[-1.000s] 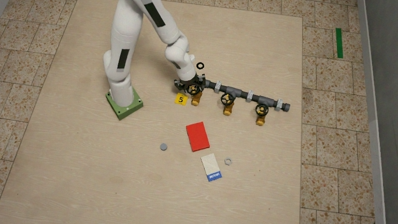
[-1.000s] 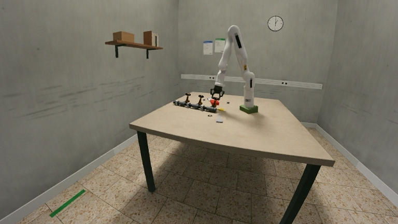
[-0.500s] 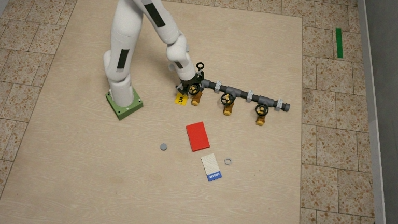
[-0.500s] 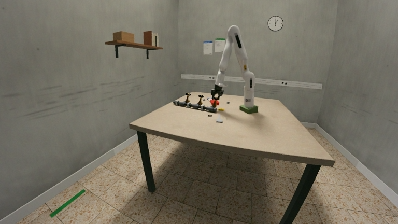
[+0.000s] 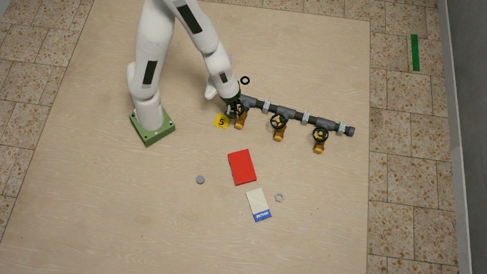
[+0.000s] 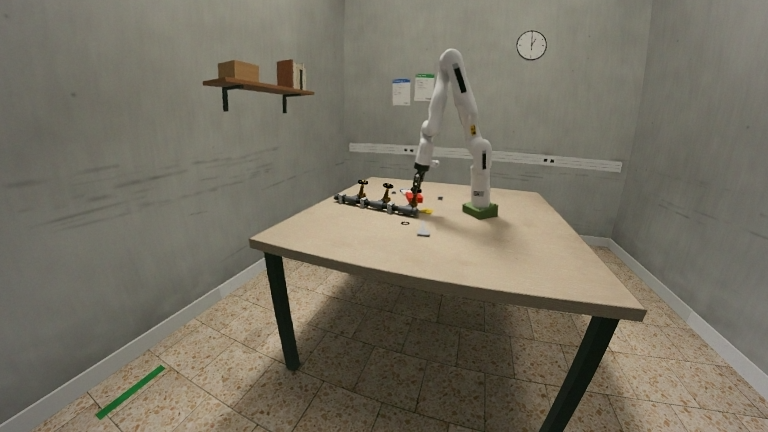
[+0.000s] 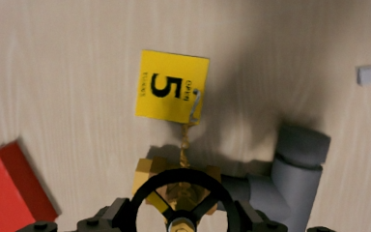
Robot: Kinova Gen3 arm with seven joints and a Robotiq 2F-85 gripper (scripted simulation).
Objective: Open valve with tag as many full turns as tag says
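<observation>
The yellow tag lies 6 cm behind my hand, 1 cm to the right of it and 11 cm below it. The rest, counted from my hand: blue card 19 cm ahead, 29 cm to the right, 10 cm below; red block 8 cm ahead, 18 cm to the right, 10 cm below; grey disc 5 cm behind, 27 cm to the right, 10 cm below.
</observation>
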